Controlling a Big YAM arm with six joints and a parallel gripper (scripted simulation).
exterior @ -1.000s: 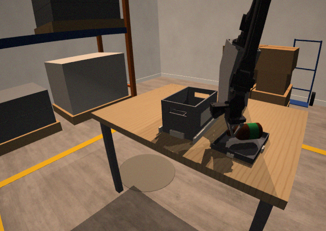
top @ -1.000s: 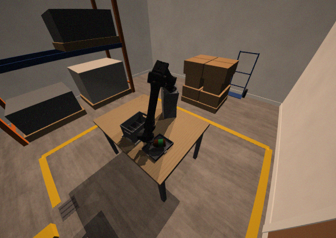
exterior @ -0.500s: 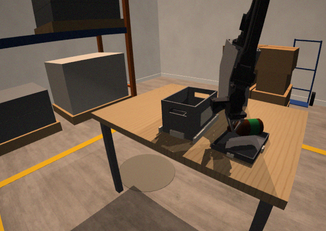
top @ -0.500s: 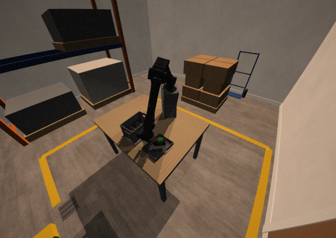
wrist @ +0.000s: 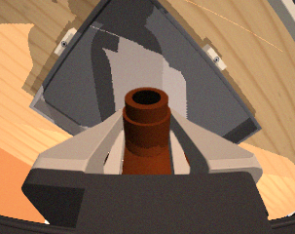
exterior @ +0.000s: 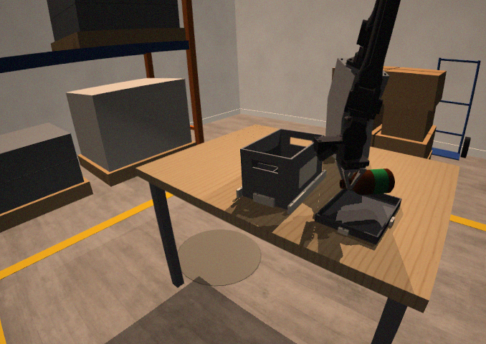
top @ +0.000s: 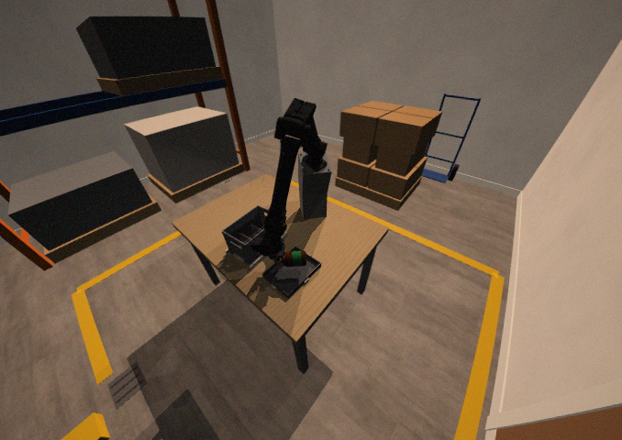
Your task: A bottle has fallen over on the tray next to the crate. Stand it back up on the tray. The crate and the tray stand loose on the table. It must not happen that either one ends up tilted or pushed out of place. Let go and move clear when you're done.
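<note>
My hand is 40 mm past the brown bottle and 30 mm to the right of it. The rest, counted from my hand: tray 50 mm behind, 30 mm to the left, 100 mm below; then dark crate 260 mm to the right, 30 mm below.
</note>
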